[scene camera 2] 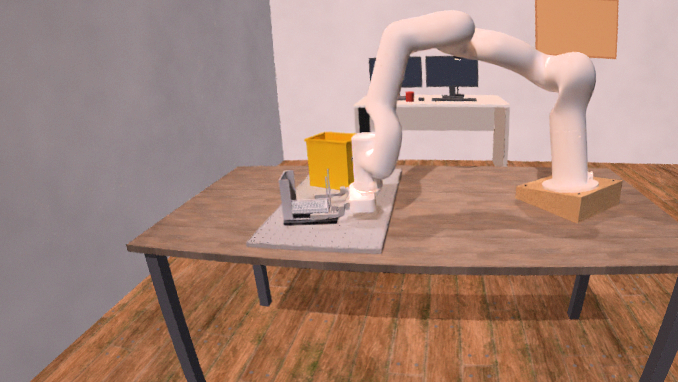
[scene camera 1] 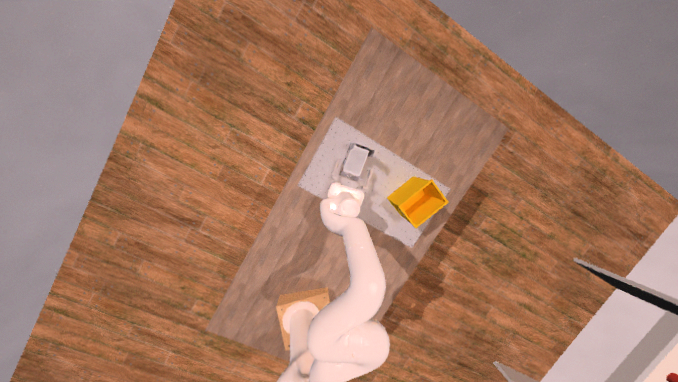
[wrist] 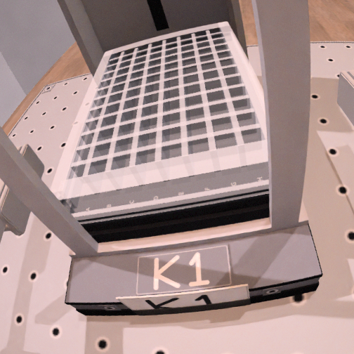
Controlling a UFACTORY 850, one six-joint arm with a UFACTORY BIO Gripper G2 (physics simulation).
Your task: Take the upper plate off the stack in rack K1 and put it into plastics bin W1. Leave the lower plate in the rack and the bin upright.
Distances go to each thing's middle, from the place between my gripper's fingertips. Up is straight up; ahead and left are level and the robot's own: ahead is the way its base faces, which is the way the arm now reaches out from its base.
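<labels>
The upper plate point(wrist: 176, 122) is 1 cm ahead of my hand and 1 cm to the left of it. There's a black lower plate point(wrist: 250, 209) too, and that one's 1 cm below my hand, 1 cm ahead of it and 1 cm to the left of it. And the yellow plastics bin point(scene camera 2: 327, 150), that's 32 cm to the right of my hand, 3 cm ahead of it and 5 cm above it.
</labels>
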